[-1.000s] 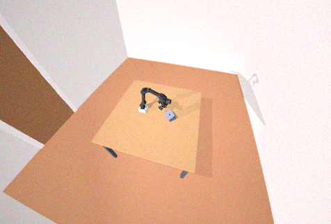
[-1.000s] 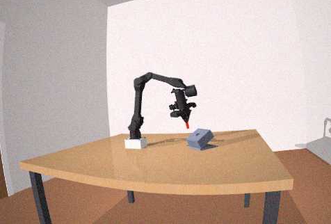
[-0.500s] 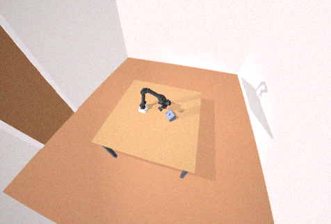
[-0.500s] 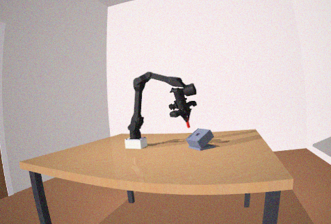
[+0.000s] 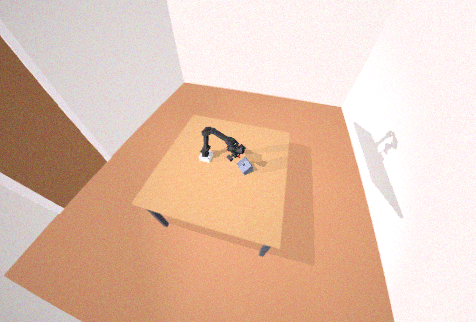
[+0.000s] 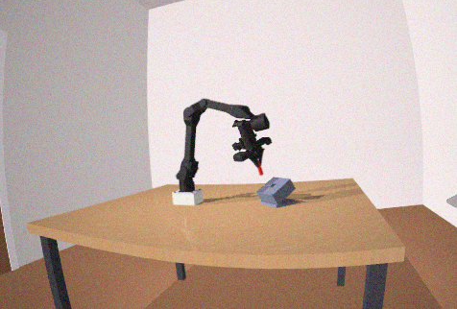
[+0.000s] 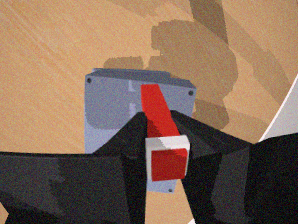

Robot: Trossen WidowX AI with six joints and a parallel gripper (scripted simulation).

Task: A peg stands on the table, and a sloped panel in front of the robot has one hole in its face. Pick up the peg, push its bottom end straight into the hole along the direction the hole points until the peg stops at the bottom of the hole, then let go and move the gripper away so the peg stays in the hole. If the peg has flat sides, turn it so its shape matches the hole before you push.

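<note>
Right now the grey sloped panel is 110 mm below my gripper tip, 70 mm ahead of it and 30 mm to the right of it. Round my gripper tip: red square peg (20 mm above).
</note>
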